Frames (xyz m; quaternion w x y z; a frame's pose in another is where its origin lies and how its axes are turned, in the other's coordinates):
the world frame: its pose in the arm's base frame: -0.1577 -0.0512 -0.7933 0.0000 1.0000 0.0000 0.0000
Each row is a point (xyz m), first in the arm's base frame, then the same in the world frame.
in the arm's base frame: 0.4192 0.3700 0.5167
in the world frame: 0.5769 -0.4212 -1.3100
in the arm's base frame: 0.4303 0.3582 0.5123
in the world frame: 0.5880 -0.4094 -1.3056
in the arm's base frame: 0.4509 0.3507 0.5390
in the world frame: 0.6086 -0.4019 -1.3323
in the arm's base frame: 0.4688 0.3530 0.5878
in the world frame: 0.6265 -0.4042 -1.3811
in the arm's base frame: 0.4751 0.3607 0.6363
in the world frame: 0.6328 -0.4119 -1.4296
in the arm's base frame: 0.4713 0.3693 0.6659
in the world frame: 0.6290 -0.4205 -1.4592
